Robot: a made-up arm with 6 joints. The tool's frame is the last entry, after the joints. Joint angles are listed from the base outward.
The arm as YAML. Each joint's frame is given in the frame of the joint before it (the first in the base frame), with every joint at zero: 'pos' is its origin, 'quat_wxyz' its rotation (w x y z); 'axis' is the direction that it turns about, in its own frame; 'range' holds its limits. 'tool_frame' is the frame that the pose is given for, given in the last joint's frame.
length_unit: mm
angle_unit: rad
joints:
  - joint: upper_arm
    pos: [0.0, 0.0, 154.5]
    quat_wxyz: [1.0, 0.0, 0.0, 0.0]
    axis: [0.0, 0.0, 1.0]
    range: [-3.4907, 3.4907]
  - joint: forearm
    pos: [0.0, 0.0, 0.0]
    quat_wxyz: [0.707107, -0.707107, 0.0, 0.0]
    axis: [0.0, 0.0, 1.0]
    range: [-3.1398, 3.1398]
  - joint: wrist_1
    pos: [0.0, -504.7, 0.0]
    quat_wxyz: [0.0, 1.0, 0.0, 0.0]
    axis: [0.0, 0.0, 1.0]
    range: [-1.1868, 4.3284]
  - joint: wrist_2
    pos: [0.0, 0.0, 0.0]
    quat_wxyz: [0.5, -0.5, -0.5, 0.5]
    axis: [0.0, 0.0, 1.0]
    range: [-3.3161, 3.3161]
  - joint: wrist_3
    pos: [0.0, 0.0, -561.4]
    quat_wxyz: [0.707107, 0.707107, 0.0, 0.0]
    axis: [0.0, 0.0, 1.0]
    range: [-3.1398, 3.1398]
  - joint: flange
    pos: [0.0, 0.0, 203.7]
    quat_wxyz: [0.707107, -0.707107, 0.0, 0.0]
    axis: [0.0, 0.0, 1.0]
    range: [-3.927, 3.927]
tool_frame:
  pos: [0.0, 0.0, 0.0]
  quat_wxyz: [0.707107, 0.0, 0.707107, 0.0]
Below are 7 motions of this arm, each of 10 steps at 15 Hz.
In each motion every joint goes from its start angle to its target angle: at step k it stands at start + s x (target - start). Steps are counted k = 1, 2, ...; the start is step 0. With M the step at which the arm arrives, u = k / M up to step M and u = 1 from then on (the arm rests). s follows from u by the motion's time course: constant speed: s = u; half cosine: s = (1 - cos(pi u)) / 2; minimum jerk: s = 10 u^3 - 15 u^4 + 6 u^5.
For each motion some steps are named. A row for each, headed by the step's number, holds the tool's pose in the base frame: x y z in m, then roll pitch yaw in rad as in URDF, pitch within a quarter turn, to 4 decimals.
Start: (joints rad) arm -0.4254 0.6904 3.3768 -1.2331 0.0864 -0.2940
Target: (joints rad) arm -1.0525 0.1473 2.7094 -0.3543 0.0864 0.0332
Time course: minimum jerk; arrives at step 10
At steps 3, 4, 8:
3: -0.1604 -0.0156 0.9881 -1.8483 -0.4340 2.6983
4: -0.2030 0.0011 1.0058 -2.0326 -0.4434 2.5951
8: -0.3375 0.1894 1.0227 -2.7703 -0.4925 2.1640

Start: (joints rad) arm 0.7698 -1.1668 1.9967 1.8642 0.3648 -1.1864
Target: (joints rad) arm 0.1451 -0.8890 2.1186 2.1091 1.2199 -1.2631
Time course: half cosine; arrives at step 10
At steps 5, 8, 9, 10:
5: -0.9363 -0.3692 0.2606 2.5352 -0.3326 2.8388
8: -0.9786 -0.1008 0.3527 2.7147 -0.5164 2.2063
9: -0.9775 -0.0534 0.3687 2.7597 -0.5422 2.0876
10: -0.9765 -0.0371 0.3742 2.7761 -0.5504 2.0461

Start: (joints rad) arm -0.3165 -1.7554 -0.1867 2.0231 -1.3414 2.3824
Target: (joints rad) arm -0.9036 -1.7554 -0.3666 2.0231 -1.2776 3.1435
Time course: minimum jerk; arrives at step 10
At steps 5, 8, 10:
5: -0.4629 0.4322 0.6377 -2.8496 -0.3006 -2.6091
8: -0.3067 0.5012 0.6463 3.0189 -0.3606 -2.8399
10: -0.2857 0.5066 0.6471 2.9643 -0.3682 -2.8696

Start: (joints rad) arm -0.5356 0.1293 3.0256 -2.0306 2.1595 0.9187
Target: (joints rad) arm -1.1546 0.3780 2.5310 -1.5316 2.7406 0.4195
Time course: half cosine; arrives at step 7
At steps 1, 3, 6, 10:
1: -0.3055 0.2959 0.9878 -2.9519 -0.1697 -1.4145
3: -0.1552 0.2274 1.1014 -2.8496 0.2170 -1.5212
6: 0.0063 -0.0199 1.2012 -2.5344 0.8389 -1.7970
10: 0.0119 -0.0467 1.2044 -2.4987 0.8905 -1.8235

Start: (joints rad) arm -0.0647 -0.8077 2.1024 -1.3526 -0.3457 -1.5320
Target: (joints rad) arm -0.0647 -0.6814 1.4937 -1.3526 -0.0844 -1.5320
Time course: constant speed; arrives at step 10
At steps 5, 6, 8, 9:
5: -0.6949 0.0008 1.0064 -0.1061 -0.6298 2.8162
6: -0.6541 -0.0018 1.0352 -0.1033 -0.6993 2.8350
8: -0.5672 -0.0074 1.0844 -0.1089 -0.8392 2.8765
9: -0.5217 -0.0104 1.1045 -0.1187 -0.9095 2.9006

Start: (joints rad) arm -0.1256 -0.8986 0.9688 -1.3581 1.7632 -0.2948
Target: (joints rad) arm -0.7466 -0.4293 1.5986 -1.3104 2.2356 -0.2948
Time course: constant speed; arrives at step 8
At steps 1, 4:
1: -0.3631 0.0297 1.0868 -2.5223 0.3066 -1.9025
4: -0.3224 0.0976 1.1469 -2.4308 0.4835 -2.0580

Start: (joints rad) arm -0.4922 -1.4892 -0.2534 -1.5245 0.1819 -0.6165
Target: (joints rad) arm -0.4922 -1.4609 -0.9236 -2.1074 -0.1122 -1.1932
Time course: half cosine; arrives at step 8
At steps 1, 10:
1: -0.1027 0.0495 0.6492 2.6116 -1.1763 -0.9499
10: 0.1111 0.0586 0.3468 -3.0448 -0.5917 -0.3760

